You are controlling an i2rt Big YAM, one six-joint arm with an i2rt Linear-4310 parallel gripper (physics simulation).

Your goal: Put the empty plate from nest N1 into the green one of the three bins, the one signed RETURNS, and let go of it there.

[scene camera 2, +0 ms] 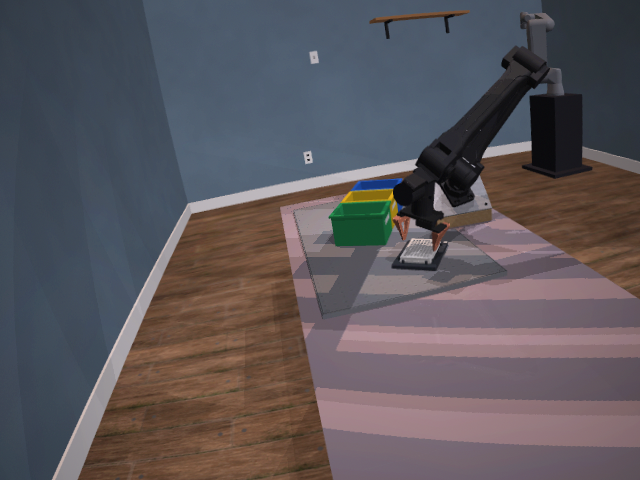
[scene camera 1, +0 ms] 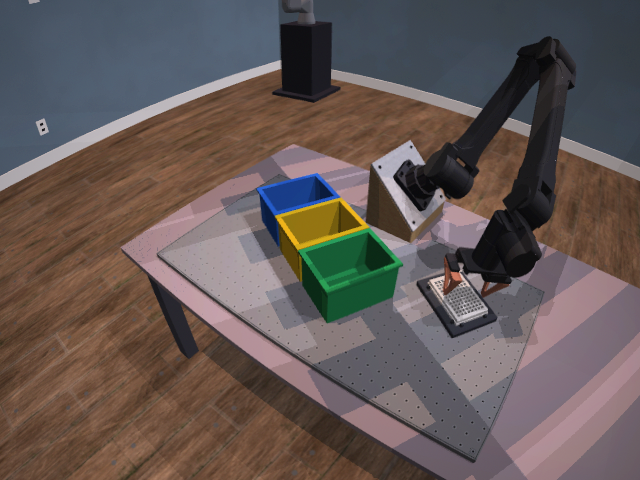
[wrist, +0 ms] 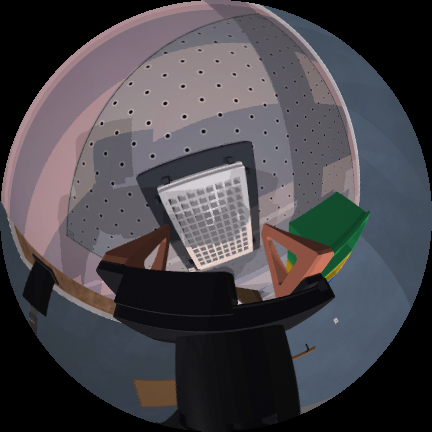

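Where they show: gripper, fingertip midpoint: (scene camera 2: 419, 245) (scene camera 1: 463, 294) (wrist: 216, 228); arm's base at its link origin: (scene camera 2: 455, 189) (scene camera 1: 412, 186).
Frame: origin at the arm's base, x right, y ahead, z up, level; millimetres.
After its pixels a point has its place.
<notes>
The white plate (scene camera 1: 465, 303) @[x -240, y 255, z -70 mm] (scene camera 2: 417, 251) @[x -230, y 254, z -71 mm] (wrist: 210, 210) @[x -238, y 255, z -70 mm], with a grid of square wells, lies in the dark nest (scene camera 1: 439, 307) @[x -191, y 282, z -83 mm] (scene camera 2: 416, 266) @[x -286, y 284, z -85 mm] (wrist: 200, 164) @[x -270, y 287, z -83 mm] on the perforated board. My gripper (scene camera 1: 464, 293) @[x -229, y 247, z -55 mm] (scene camera 2: 419, 244) @[x -229, y 247, z -55 mm] (wrist: 216, 228) @[x -229, y 247, z -55 mm] is open, fingers pointing down, above the plate. In the wrist view its two orange fingertips stand to either side of the plate's near part, with nothing held between them. The green bin (scene camera 1: 361, 297) @[x -44, y 367, z -54 mm] (scene camera 2: 361, 231) @[x -51, y 355, z -49 mm] (wrist: 327, 220) @[x -54, y 350, z -51 mm] stands upright beside the nest. In scene camera 1 its visible interior shows no plate. Its sign cannot be read.
The yellow bin (scene camera 1: 315, 227) @[x 155, y 227, z -54 mm] (scene camera 2: 369, 195) @[x 168, y 249, z -12 mm] stands against the green bin, with the blue bin (scene camera 1: 266, 211) @[x 278, y 259, z -35 mm] (scene camera 2: 377, 184) @[x 278, y 178, z -10 mm] beyond it in the same row. The arm's slanted mounting block (scene camera 1: 385, 209) @[x 36, y 87, z -38 mm] (scene camera 2: 467, 217) @[x -62, y -6, z -83 mm] stands behind the bins and nest.
</notes>
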